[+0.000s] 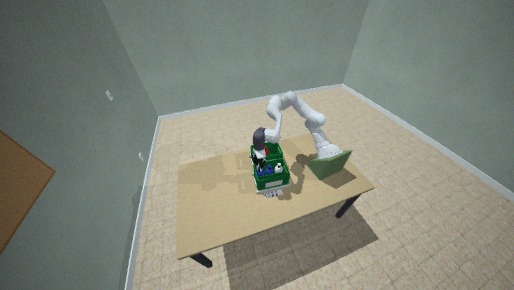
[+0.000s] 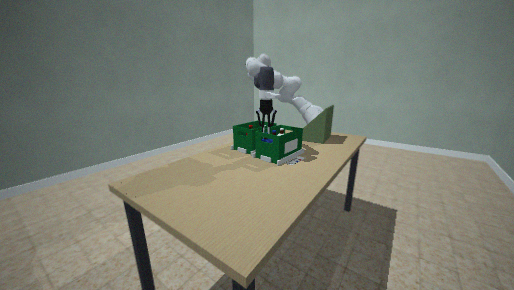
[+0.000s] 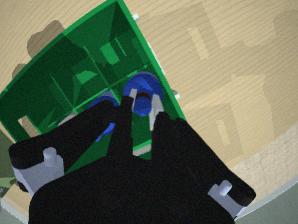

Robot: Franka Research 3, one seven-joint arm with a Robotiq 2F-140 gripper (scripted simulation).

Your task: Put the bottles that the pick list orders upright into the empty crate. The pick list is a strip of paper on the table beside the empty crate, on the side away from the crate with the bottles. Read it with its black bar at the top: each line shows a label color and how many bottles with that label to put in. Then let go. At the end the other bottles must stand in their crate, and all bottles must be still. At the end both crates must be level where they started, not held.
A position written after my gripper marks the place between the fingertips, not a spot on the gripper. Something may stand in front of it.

I see my gripper [image 3: 143,99] and a crate [image 2: 288,143].
